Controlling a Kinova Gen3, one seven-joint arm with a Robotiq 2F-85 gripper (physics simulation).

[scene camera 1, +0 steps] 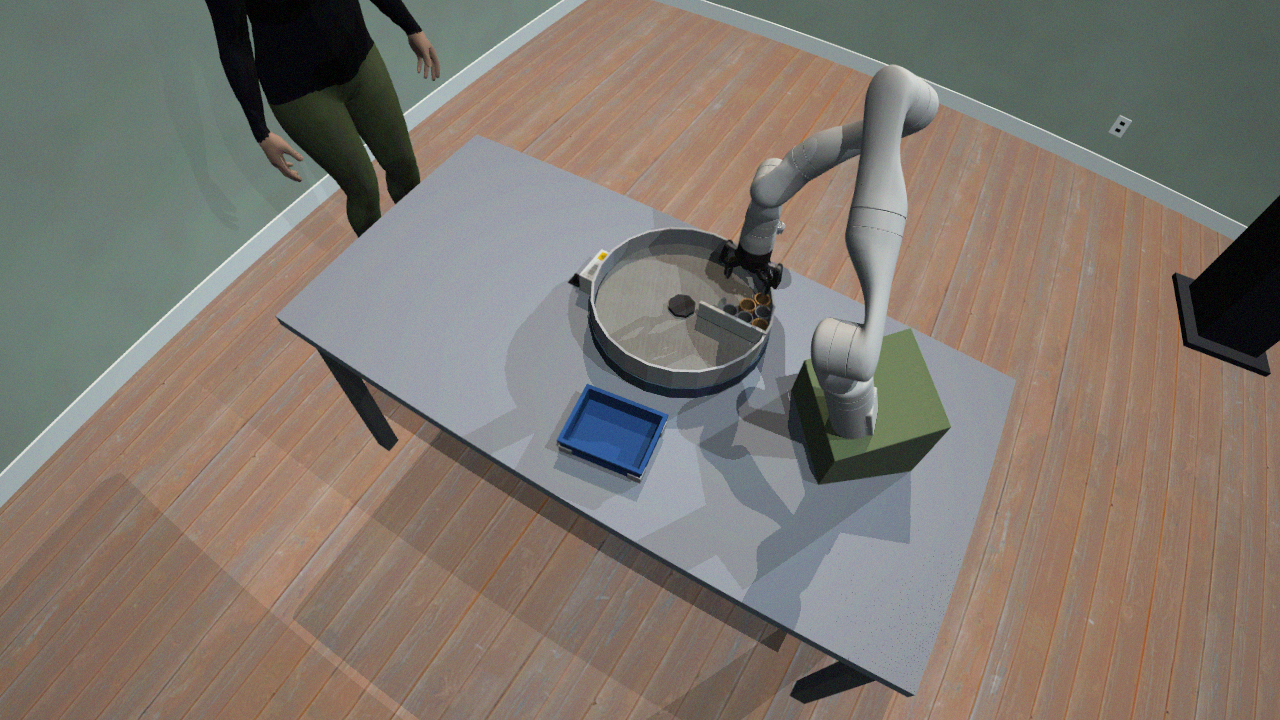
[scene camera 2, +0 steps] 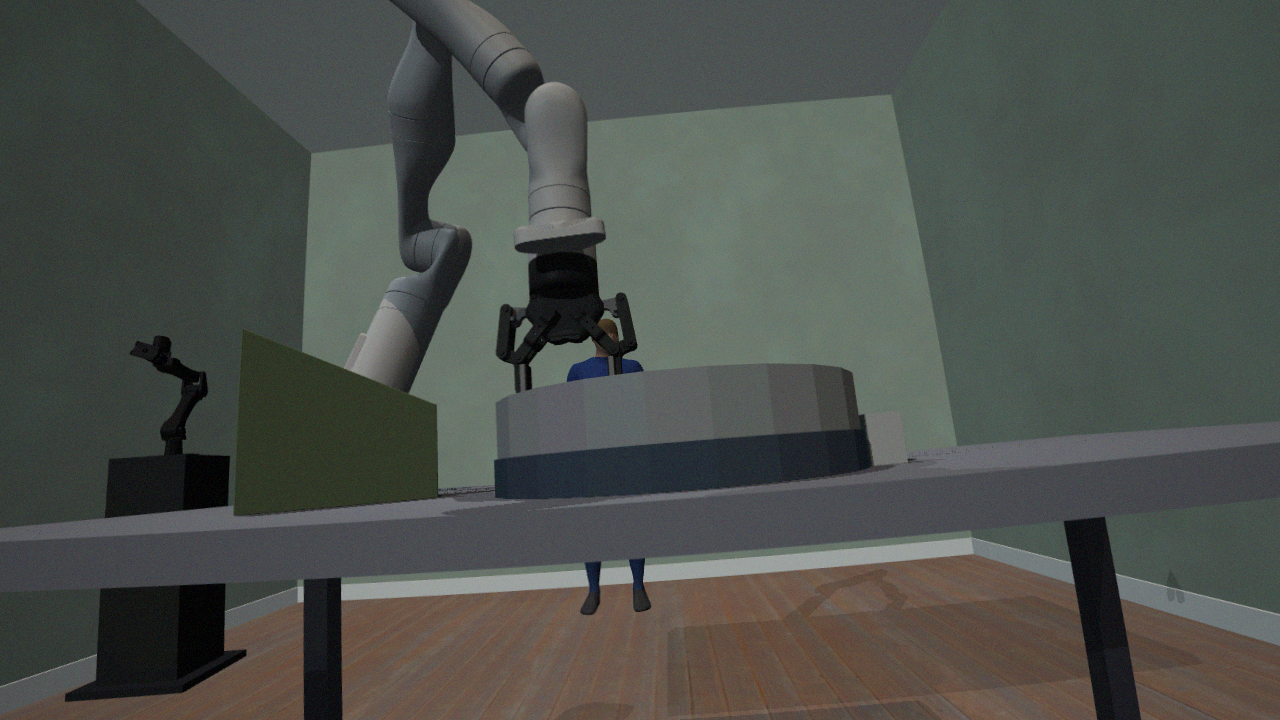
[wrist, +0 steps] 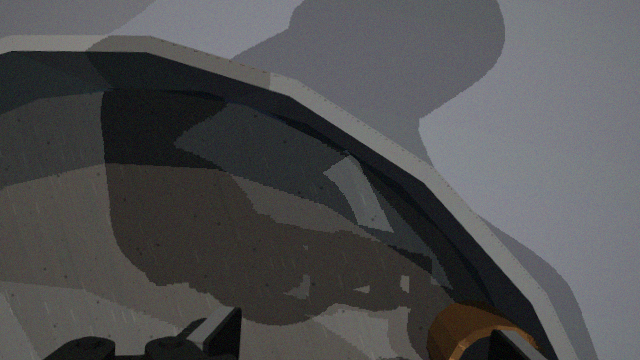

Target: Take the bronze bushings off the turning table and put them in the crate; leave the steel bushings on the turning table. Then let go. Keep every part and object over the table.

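Where they show: gripper, between the fingertips: (scene camera 1: 745, 284) (wrist: 363, 347); arm's base, origin of its link: (scene camera 1: 853, 418) (scene camera 2: 370, 403).
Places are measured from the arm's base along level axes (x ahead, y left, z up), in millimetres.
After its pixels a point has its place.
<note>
The turning table (scene camera 1: 626, 358) @[x 484, y 4, z -57 mm] (scene camera 2: 680, 404) @[x 391, y -406, z -72 mm] (wrist: 380, 141) @[x 286, y -353, z -41 mm] is a round grey tray with a raised wall. Bronze bushings (scene camera 1: 761, 294) and dark steel bushings (scene camera 1: 742, 316) @[x 283, y -210, z -69 mm] stand close together inside its right edge, beside a divider. In the wrist view one bronze bushing (wrist: 447, 322) @[x 265, y -280, z -75 mm] is at the lower right against the wall, partly covered by a finger. My gripper (scene camera 1: 751, 279) @[x 300, y -285, z -44 mm] (scene camera 2: 569, 379) @[x 300, y -285, z -44 mm] (wrist: 367, 337) @[x 300, y -285, z -44 mm] is open and empty, pointing down, with its fingertips near rim height at the far right edge. The blue crate (scene camera 1: 626, 404) @[x 451, y 86, z -100 mm] stands in front of the turning table; no bushings show in it.
The divider (scene camera 1: 729, 321) @[x 306, y -174, z -54 mm] runs from near the hub (scene camera 1: 682, 305) @[x 423, y -197, z -82 mm] to the wall. A green block (scene camera 1: 913, 385) @[x -97, y -87, z 51 mm] (scene camera 2: 335, 438) @[x 19, y -171, z -63 mm] stands by the arm's base. A small light box (scene camera 2: 886, 438) @[x 646, y -288, z -114 mm] adjoins the turning table. A person in black (scene camera 1: 308, 44) stands beyond the work table's far left edge.
</note>
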